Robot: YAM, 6 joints.
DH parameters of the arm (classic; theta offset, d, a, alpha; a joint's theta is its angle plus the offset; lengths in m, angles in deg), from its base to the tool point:
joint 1: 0 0.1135 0.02 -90
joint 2: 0 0 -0.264 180
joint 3: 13.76 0 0.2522 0
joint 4: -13.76 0 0.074 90
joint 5: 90 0 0 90
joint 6: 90 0.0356 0 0
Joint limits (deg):
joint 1: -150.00..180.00
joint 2: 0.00..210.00
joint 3: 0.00..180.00
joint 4: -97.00..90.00
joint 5: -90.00..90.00
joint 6: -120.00..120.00
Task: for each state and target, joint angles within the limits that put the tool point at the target. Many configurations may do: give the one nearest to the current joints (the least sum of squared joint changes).
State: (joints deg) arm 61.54 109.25 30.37 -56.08 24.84 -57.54
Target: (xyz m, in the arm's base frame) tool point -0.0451 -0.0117 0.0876
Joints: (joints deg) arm 19.19 157.31 0.00 -34.34 -6.08 -57.54
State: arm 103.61 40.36 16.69 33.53 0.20 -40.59
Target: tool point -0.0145 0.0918 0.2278
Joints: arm 109.20 0.00 0.00 30.97 27.61 -40.59
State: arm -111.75 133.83 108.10 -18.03 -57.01 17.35
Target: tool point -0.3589 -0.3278 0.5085
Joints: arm -140.15 129.70 151.44 4.66 -37.45 17.35
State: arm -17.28 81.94 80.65 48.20 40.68 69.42
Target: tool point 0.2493 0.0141 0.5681
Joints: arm 8.14 78.94 90.15 49.06 36.80 69.42
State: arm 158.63 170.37 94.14 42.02 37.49 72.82
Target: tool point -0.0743 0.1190 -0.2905
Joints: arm 131.86 198.18 66.26 34.11 42.57 72.82
